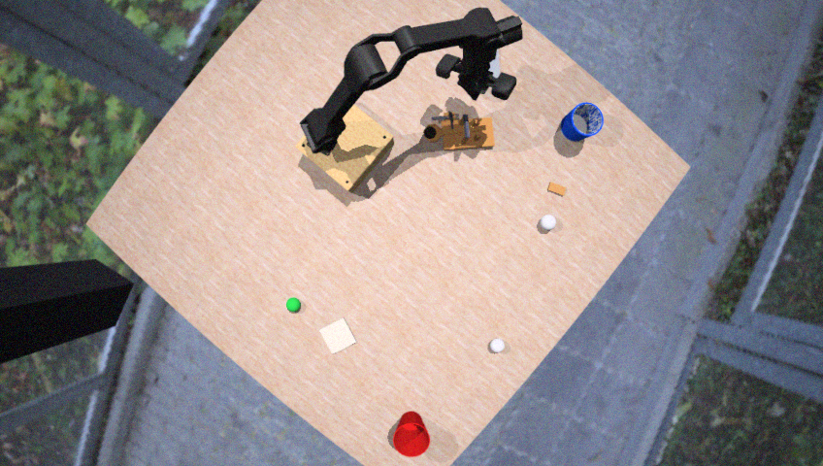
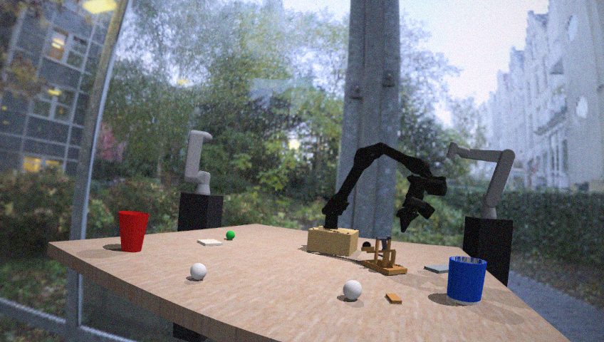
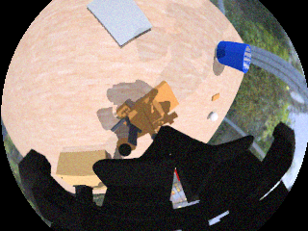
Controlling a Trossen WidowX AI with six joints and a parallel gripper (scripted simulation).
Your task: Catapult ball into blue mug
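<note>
Now: the black ball 60 mm behind my gripper tip, 120 mm to the right of it and 70 mm below it. From my gripper tip the other things lie so: small orange block 320 mm ahead, 70 mm to the right, 120 mm below; then grey block 30 mm behind, 160 mm to the left, 120 mm below; then blue mug 290 mm ahead, 110 mm to the left, 100 mm below.
</note>
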